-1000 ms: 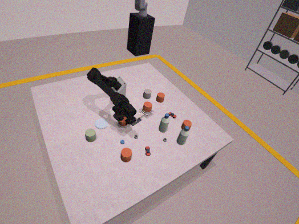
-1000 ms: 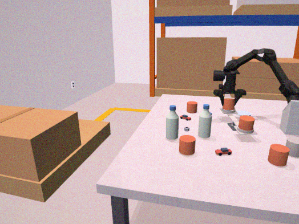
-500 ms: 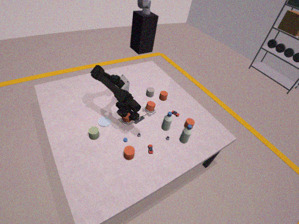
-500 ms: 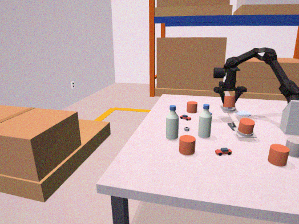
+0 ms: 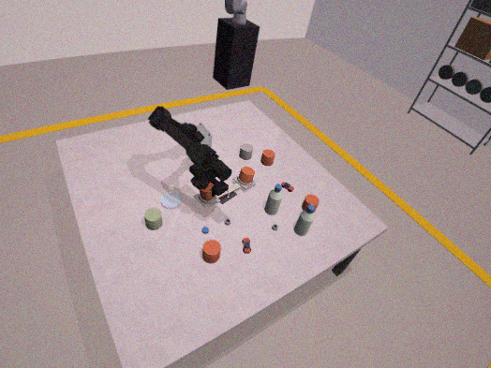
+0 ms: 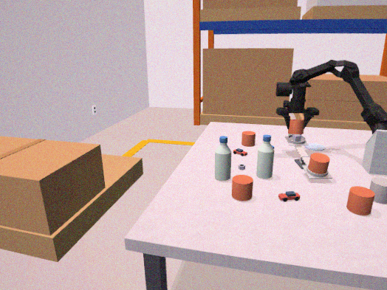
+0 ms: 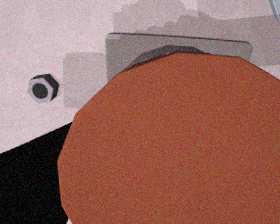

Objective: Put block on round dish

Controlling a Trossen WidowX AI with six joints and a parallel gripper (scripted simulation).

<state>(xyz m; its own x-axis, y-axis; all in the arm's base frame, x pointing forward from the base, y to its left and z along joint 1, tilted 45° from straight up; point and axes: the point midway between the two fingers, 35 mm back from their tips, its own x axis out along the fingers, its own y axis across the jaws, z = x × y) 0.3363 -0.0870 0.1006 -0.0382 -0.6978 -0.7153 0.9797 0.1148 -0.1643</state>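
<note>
My gripper tip is 10 mm past the grey block, 10 mm to the right of it and 40 mm above it. From my gripper tip the other things lie so: small blue disc: 100 mm ahead, 60 mm to the right, 120 mm below; then pale round dish: 120 mm behind, 120 mm to the right, 120 mm below; then green cylinder: 40 mm behind, 250 mm to the right, 90 mm below.
</note>
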